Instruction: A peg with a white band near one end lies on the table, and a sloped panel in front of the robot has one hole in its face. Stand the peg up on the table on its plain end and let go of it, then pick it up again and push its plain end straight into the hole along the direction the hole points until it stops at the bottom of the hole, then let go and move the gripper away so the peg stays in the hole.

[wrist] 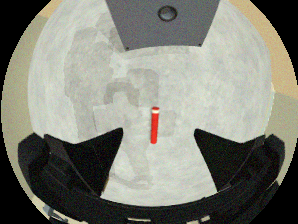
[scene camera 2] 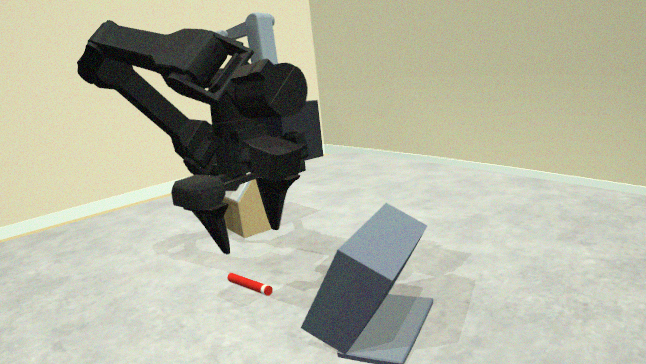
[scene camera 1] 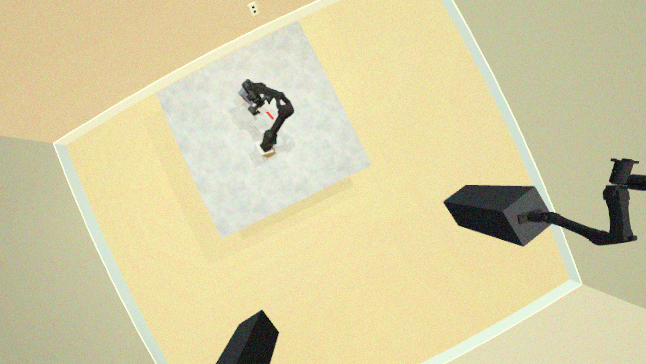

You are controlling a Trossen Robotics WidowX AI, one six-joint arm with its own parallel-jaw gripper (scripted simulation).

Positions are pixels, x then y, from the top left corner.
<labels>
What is my gripper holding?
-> Nothing.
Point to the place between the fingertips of my gripper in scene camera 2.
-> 252, 241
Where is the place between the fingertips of my gripper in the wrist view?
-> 159, 132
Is my gripper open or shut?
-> Open.
</labels>
